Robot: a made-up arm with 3 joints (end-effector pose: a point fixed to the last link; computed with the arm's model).
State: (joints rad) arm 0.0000 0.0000 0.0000
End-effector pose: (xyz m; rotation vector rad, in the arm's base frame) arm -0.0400 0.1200 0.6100 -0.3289 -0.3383 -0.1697
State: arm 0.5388 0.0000 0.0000
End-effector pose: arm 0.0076 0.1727 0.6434 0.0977 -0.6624 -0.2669
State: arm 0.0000 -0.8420 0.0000
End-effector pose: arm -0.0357 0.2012 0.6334 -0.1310 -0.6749 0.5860
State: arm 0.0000 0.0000 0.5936
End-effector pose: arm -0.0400 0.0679 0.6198 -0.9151 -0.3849 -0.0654
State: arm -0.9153 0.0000 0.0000
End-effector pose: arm -0.1272 0.0304 0.6469 -1.0174 0.2514 0.0147
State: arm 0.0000 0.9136 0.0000
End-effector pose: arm -0.1132 0.0670 0.5965 -0.5009 0.0776 -0.9759
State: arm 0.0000 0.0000 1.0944
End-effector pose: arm -0.0400 0.0346 0.6498 -1.4091 -0.4089 0.0337
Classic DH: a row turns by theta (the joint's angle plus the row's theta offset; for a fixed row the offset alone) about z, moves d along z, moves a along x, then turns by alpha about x. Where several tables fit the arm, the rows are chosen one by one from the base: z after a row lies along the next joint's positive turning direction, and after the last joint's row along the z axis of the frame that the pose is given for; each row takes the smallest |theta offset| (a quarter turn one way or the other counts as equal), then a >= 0, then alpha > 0; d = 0 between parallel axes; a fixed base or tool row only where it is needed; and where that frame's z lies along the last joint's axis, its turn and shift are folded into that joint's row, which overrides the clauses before.
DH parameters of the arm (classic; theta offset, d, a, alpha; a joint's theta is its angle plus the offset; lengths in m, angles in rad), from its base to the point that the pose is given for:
base (fixed): 0.8137 0.7609 0.0347 1.5225
joint 1: 0.1928 -0.1832 -0.0298 1.8296
joint 2: -0.7309 0.0391 -0.0316 1.5455
joint 3: 0.6504 -0.065 0.0417 1.2693
tool (fixed): -1.8002 -0.0842 0 0

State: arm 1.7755 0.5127 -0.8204
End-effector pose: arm 0.0049 0.1975 0.8154 2.0834 -0.8027 -0.4344
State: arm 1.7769 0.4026 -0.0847
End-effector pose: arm 0.0406 0.2176 0.7783 1.3116 -0.9322 -0.6043
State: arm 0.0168 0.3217 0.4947
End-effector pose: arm -0.0707 0.0541 0.6092 -0.8660 -0.1745 -0.3372
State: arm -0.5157 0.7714 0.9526
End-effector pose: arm -0.1775 -0.0176 0.7112 -1.8098 0.5022 -0.3143
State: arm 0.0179 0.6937 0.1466
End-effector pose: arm -0.0977 0.0651 0.5974 -0.5873 -0.0002 -0.7401
